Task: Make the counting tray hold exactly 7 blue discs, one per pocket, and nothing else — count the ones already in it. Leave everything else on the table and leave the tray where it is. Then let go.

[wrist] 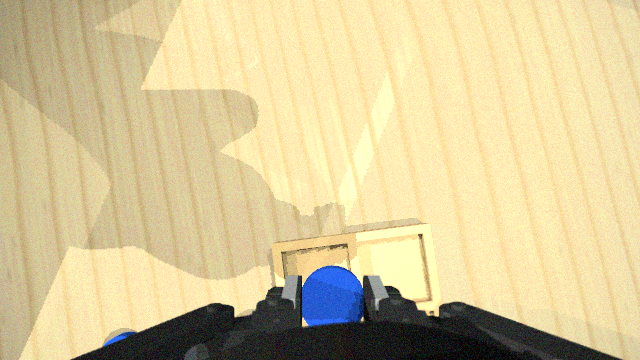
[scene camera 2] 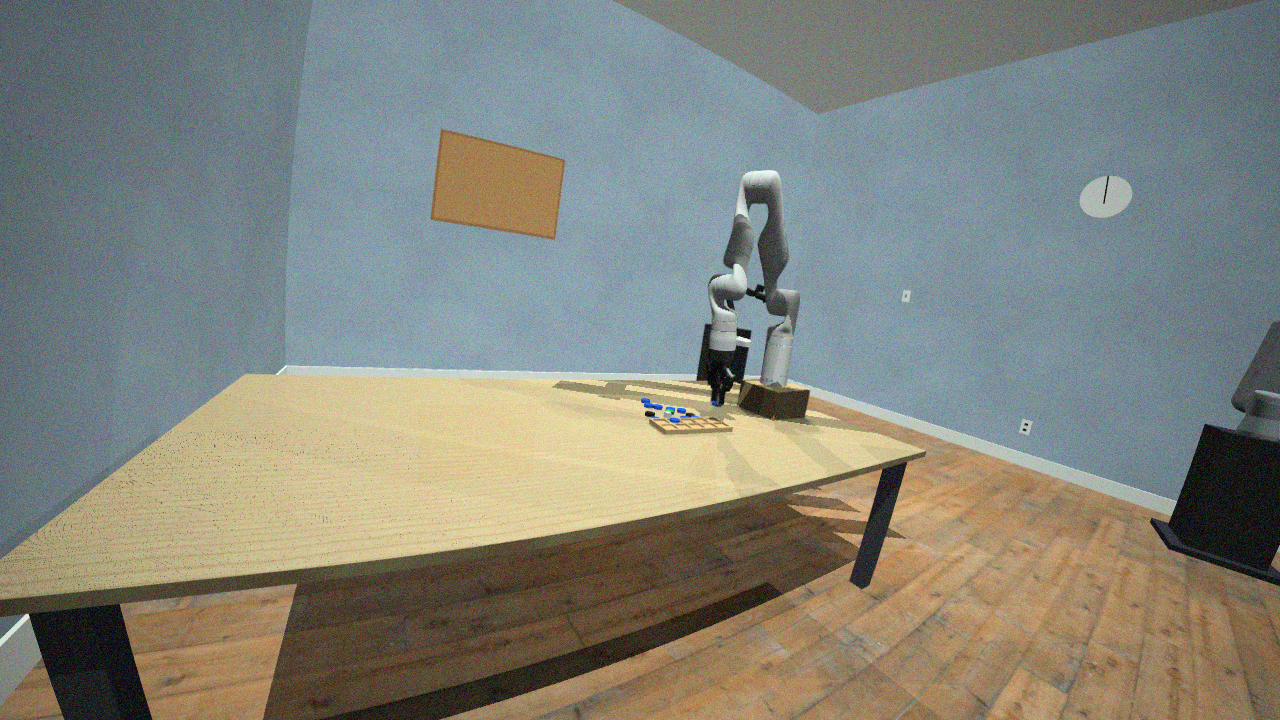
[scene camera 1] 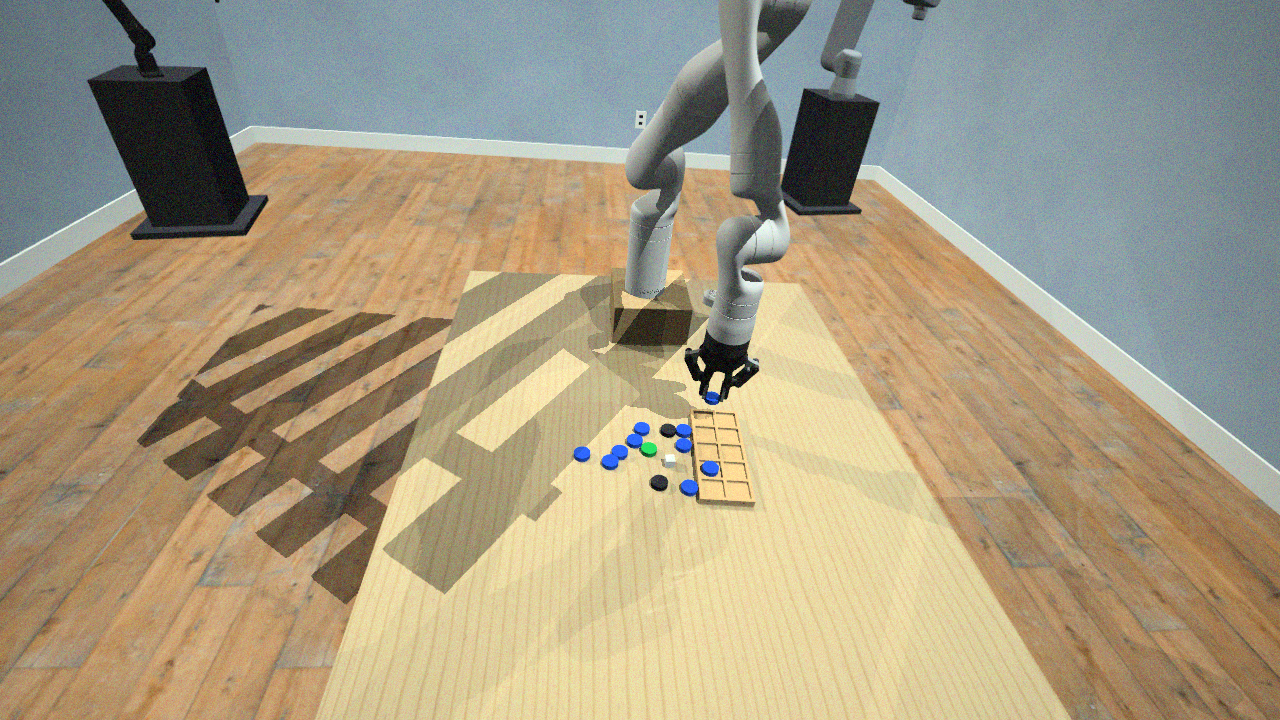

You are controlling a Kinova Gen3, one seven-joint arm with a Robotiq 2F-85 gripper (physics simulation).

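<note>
My gripper (scene camera 1: 713, 394) (scene camera 2: 716, 403) (wrist: 332, 297) is shut on a blue disc (scene camera 1: 711, 398) (wrist: 332, 295) and holds it above the far end of the tray, over the left column in the wrist view. The wooden counting tray (scene camera 1: 751, 479) (scene camera 2: 691, 431) (wrist: 435, 265) has two columns of pockets. One blue disc (scene camera 1: 709, 468) (scene camera 2: 674, 420) sits in a left-column pocket towards the near end. Several loose blue discs lie left of the tray, among them one disc (scene camera 1: 581, 454) farthest left and one disc (scene camera 1: 688, 488) close by the tray's near left side. The fingers hide part of the tray in the wrist view.
A green disc (scene camera 1: 648, 449), a black disc (scene camera 1: 667, 430), another black disc (scene camera 1: 658, 482) and a small white cube (scene camera 1: 669, 460) lie among the loose blue discs. The arm's brown base block (scene camera 1: 650, 323) (scene camera 2: 773, 400) stands at the far side of the table.
</note>
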